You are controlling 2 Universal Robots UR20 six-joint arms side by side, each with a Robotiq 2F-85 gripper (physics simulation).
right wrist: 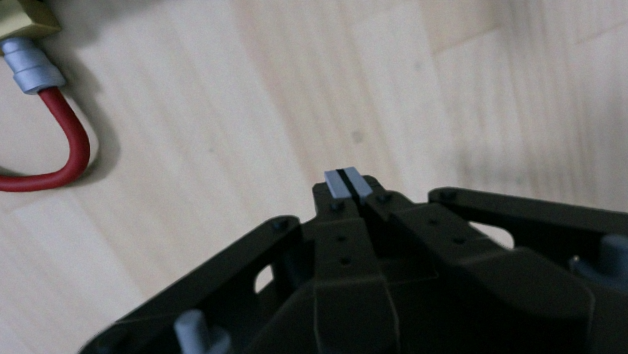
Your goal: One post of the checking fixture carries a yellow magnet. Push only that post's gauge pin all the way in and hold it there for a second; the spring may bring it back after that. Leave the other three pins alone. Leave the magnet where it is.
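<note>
My right gripper (340, 188) is shut with nothing between its fingers; the two pale fingertips stand side by side, a thin dark gap between them, above the wooden table top (210, 110). The checking fixture's posts, the yellow magnet and the gauge pins cannot be made out in the right wrist view. My left gripper does not show.
At the upper left a dull yellow-brass block (32, 20) shows in part. A grey-blue collar (32, 66) joins it to a red curved hose or handle (75, 135), which bends round and leaves the view at the left edge. Soft shadows lie beside them.
</note>
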